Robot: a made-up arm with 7 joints.
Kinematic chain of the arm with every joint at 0, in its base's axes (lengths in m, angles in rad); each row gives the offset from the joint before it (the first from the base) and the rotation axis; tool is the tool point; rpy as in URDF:
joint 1: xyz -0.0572 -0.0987 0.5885 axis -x
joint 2: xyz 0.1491 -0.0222 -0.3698 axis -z
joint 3: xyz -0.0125 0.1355 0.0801 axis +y
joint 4: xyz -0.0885 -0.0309 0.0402 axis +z
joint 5: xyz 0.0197 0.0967 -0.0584 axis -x
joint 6: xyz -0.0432 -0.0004 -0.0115 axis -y
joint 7: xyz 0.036 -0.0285 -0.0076 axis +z
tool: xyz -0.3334 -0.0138 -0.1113 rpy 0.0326 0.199 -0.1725
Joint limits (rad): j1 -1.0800..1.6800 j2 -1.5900..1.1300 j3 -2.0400..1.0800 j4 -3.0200..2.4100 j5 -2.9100..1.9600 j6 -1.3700..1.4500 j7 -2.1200..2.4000
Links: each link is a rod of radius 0.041 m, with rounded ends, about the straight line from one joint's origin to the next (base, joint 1, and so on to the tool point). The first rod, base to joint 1, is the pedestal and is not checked.
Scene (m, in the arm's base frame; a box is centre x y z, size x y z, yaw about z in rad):
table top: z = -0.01
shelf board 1: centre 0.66 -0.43 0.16 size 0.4 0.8 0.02 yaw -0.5
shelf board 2: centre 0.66 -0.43 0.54 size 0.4 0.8 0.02 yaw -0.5
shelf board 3: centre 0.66 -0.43 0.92 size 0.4 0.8 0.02 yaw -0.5
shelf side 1: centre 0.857 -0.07 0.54 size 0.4 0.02 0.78 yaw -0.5
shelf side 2: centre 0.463 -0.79 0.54 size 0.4 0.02 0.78 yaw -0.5
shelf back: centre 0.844 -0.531 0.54 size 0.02 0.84 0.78 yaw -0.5
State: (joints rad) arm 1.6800 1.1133 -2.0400 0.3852 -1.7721 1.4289 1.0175
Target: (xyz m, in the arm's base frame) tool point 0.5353 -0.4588 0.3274
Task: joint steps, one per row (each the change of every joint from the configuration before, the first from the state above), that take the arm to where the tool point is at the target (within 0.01 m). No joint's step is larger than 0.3 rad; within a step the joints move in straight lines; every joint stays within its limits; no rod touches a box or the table.
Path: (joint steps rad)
1: -0.1255 -0.1367 0.0000 -0.0280 0.2506 0.0105 0.2376
2: -0.1255 -0.1367 0.0000 -0.0279 0.2506 0.0106 0.2375
3: 0.0418 -0.2504 0.0335 -0.0101 0.0207 0.0000 -0.0239
4: 0.0418 -0.2504 0.0336 -0.0100 0.0207 0.0000 -0.0240
5: 0.0419 -0.2504 0.0335 -0.0101 0.0206 0.0000 -0.0239
6: 0.0418 -0.2505 0.0335 -0.0100 0.0207 0.0000 -0.0239
7: 0.0419 -0.2504 0.0336 -0.0101 0.0207 0.0000 -0.0240
8: 0.0418 -0.2504 0.0335 -0.0100 0.0207 0.0000 -0.0239
9: 0.0000 0.2436 -0.0130 -0.0078 -0.1560 0.0000 -0.1166
10: 0.0000 0.2436 -0.0130 -0.0079 -0.1560 0.0000 -0.1166
11: 0.0000 0.2436 -0.0131 -0.0078 -0.1560 0.0000 -0.1165
12: 0.0000 0.2435 -0.0130 -0.0078 -0.1560 0.0000 -0.1166
13: 0.0000 0.2436 -0.0130 -0.0078 -0.1560 0.0000 -0.1166

